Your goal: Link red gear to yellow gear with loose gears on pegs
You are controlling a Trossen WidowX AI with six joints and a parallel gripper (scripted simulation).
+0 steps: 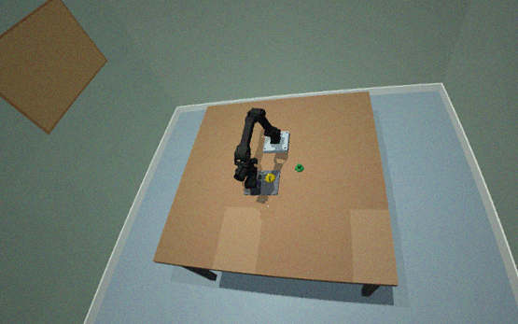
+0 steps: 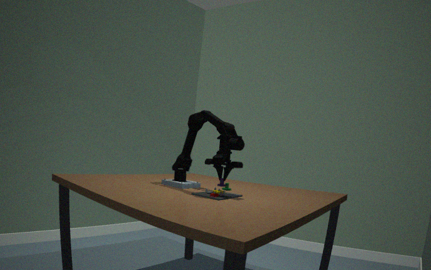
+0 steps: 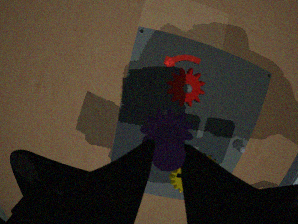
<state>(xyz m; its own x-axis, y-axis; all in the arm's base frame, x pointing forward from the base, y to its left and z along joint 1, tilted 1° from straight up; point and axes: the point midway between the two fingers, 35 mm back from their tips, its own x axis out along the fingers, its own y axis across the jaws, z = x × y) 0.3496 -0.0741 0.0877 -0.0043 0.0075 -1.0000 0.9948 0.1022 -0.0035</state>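
My gripper tip is now 70 mm above the red gear, 30 mm to the left of it and 10 mm past it. The rest, counted from my gripper tip: green gear (240 mm to the left, 130 mm behind, 70 mm below); yellow gear (70 mm to the left, 70 mm below, 60 mm behind); purple gear (10 mm below).
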